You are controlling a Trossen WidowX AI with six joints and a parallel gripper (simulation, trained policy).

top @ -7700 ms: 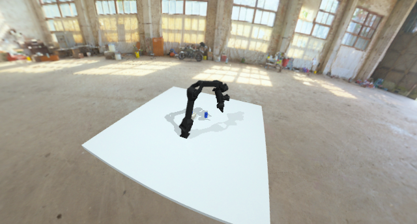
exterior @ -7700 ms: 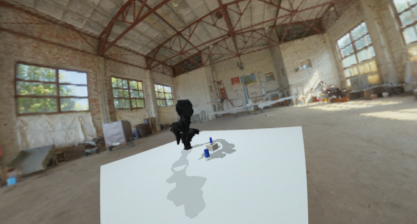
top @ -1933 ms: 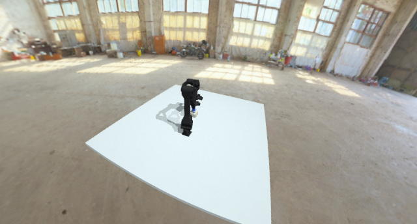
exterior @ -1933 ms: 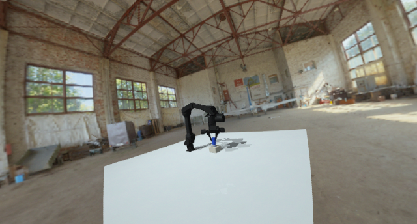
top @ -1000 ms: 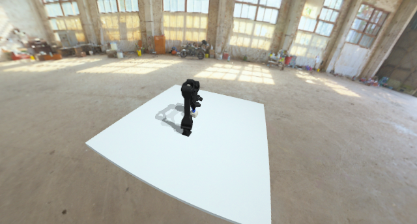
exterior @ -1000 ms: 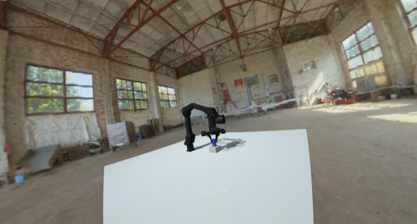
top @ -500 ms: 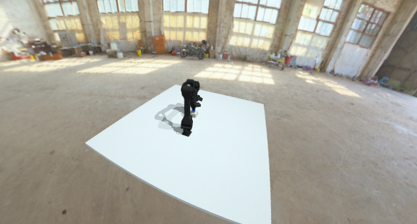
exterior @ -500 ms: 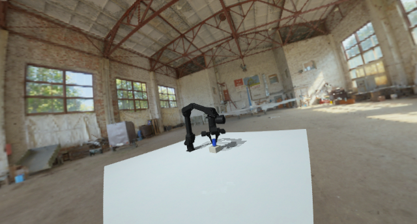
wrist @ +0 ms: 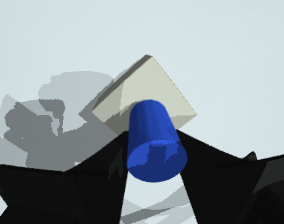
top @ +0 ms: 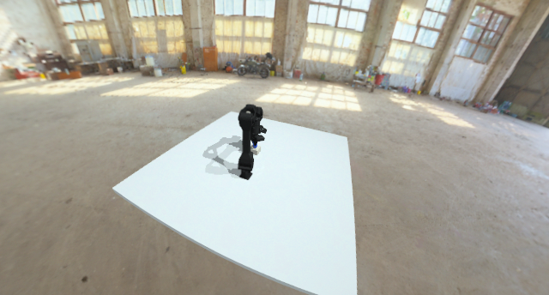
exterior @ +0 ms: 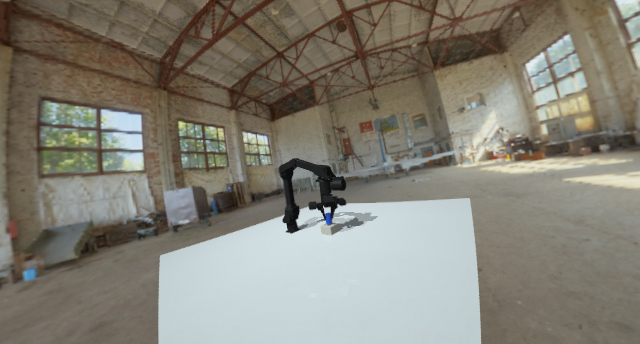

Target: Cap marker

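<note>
My gripper tip is 10 mm below the blue cap and 10 mm short of it. From my gripper tip the other things lie so: holder block (40 mm below); then blue marker (10 mm above).
</note>
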